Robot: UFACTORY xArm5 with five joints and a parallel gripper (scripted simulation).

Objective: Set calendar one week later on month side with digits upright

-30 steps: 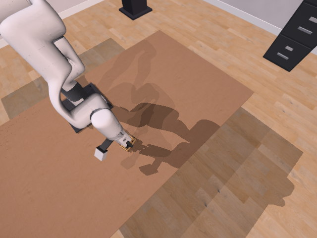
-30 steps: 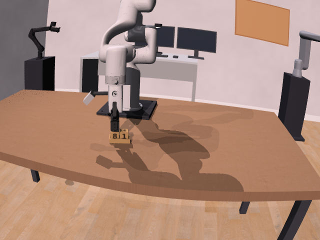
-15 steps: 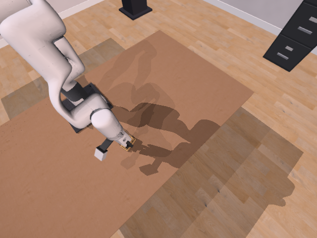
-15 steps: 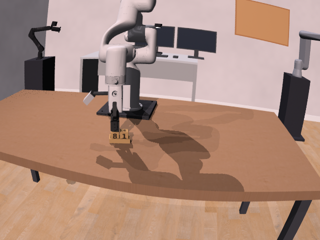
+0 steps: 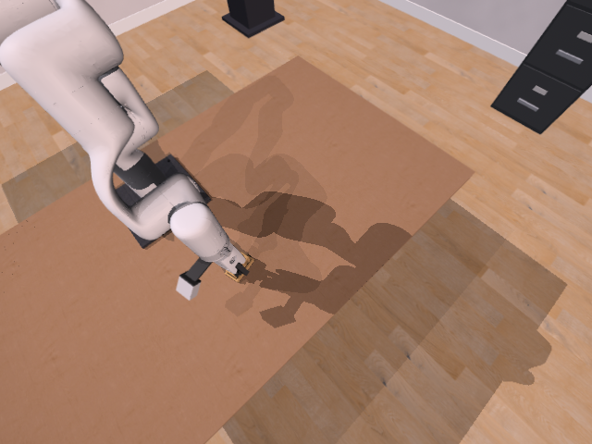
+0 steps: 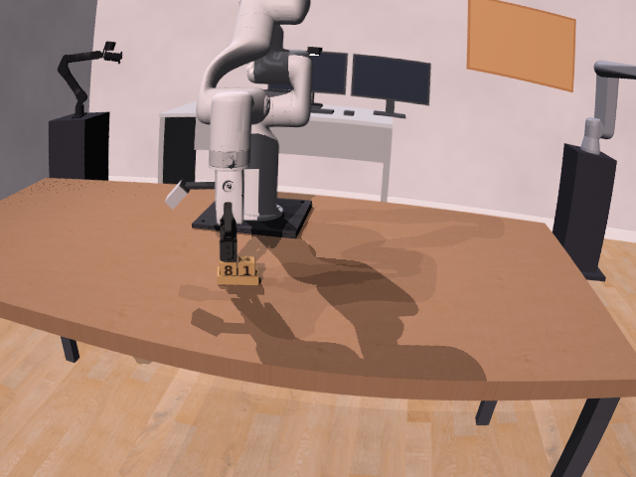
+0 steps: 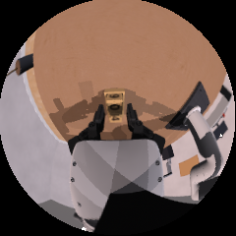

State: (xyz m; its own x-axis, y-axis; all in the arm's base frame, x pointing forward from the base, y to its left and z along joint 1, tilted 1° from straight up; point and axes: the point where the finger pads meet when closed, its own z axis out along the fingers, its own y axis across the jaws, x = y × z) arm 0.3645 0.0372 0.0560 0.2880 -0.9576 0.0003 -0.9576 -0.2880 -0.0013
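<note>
My gripper is now 20 mm to the right of the wooden calendar tray and 60 mm above it.
</note>
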